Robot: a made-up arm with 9 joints. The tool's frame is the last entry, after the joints.
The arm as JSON. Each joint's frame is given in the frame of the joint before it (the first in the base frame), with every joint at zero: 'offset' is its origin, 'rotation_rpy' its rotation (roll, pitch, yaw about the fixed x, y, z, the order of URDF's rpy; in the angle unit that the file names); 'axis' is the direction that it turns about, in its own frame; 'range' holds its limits. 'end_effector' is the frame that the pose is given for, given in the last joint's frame.
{
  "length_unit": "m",
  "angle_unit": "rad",
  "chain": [
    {
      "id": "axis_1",
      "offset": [
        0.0,
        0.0,
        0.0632
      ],
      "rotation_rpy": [
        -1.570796,
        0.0,
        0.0
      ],
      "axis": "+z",
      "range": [
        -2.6,
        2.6
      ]
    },
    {
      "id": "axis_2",
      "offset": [
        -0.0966,
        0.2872,
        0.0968
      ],
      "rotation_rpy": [
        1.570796,
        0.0,
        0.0
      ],
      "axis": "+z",
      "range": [
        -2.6,
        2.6
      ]
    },
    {
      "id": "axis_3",
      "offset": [
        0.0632,
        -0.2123,
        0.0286
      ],
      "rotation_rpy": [
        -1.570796,
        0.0,
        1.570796
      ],
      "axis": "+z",
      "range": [
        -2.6,
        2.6
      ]
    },
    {
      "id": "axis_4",
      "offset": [
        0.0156,
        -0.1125,
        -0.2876
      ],
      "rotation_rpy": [
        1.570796,
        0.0,
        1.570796
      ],
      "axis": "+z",
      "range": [
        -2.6,
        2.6
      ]
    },
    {
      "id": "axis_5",
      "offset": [
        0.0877,
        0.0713,
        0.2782
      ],
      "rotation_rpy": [
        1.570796,
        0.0,
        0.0
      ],
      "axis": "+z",
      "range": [
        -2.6,
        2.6
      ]
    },
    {
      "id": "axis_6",
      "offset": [
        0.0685,
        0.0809,
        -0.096
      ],
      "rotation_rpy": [
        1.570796,
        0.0,
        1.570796
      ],
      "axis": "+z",
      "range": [
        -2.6,
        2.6
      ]
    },
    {
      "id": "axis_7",
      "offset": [
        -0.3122,
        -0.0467,
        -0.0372
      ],
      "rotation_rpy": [
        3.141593,
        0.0,
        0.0
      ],
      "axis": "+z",
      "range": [
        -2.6,
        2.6
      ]
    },
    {
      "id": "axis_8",
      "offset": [
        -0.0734,
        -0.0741,
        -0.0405
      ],
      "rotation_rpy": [
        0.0,
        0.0,
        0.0
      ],
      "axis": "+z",
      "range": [
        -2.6,
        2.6
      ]
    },
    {
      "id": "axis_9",
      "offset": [
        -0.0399,
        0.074,
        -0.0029
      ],
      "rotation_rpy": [
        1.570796,
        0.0,
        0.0
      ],
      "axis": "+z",
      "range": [
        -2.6,
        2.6
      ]
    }
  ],
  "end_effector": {
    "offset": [
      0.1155,
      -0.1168,
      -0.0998
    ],
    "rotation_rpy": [
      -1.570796,
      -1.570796,
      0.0
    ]
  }
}
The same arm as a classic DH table. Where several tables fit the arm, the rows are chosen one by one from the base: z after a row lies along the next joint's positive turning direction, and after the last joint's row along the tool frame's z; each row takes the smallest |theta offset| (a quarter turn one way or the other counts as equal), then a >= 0, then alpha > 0; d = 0 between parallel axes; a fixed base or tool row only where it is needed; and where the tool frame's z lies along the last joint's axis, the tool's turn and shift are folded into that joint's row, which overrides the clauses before.
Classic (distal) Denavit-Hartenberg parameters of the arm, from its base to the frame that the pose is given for. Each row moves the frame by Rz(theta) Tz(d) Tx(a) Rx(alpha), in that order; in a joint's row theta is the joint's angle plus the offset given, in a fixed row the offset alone. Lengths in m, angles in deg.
base (fixed): theta_offset 0, d 0.0632, a 0, alpha -90
axis_1: theta_offset 0, d 0.0968, a -0.0966, alpha 90
axis_2: theta_offset -90, d -0.2586, a 0.2123, alpha 90
axis_3: theta_offset 90, d -0.3508, a 0.1125, alpha -90
axis_4: theta_offset 0, d 0.2938, a -0.0877, alpha -90
axis_5: theta_offset -90, d -0.1673, a 0.0809, alpha 90
axis_6: theta_offset 8.51, d 0, a -0.3157, alpha 180
axis_7: theta_offset 53.78, d 0, a -0.1043, alpha 0
axis_8: theta_offset -45.27, d -0.0747, a -0.0399, alpha 90
axis_9: theta_offset 0, d -0.1738, a 0.1155, alpha -90
tool (fixed): theta_offset -90, d -0.1168, a 0, alpha 0
Joint limits (deg, base to tool): -148.97..148.97 -148.97..148.97 -148.97..148.97 -148.97..148.97 -148.97..148.97 -148.97..148.97 -148.97..148.97 -148.97..148.97 -148.97..148.97

